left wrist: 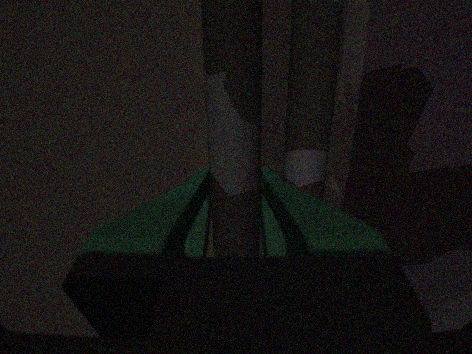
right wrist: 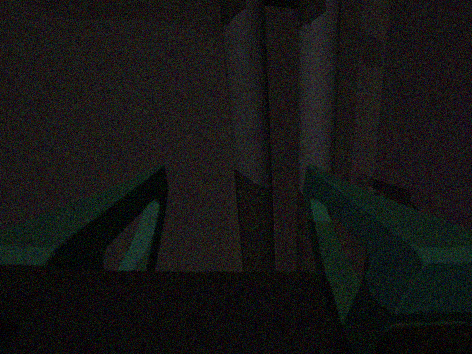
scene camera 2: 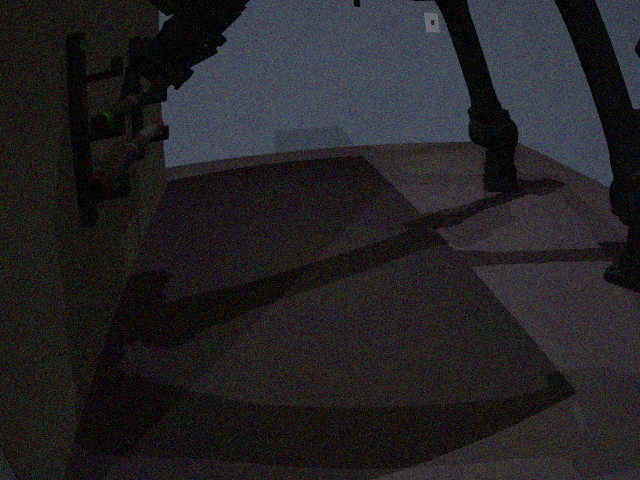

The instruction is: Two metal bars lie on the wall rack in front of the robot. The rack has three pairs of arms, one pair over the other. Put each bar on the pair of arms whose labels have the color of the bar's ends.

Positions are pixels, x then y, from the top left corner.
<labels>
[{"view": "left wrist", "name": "my left gripper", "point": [235, 176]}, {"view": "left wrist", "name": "wall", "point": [110, 113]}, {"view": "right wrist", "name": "my right gripper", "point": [235, 177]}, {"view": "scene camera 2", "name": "my left gripper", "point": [125, 109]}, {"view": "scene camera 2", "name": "my right gripper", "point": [164, 66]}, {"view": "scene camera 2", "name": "wall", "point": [69, 280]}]
</labels>
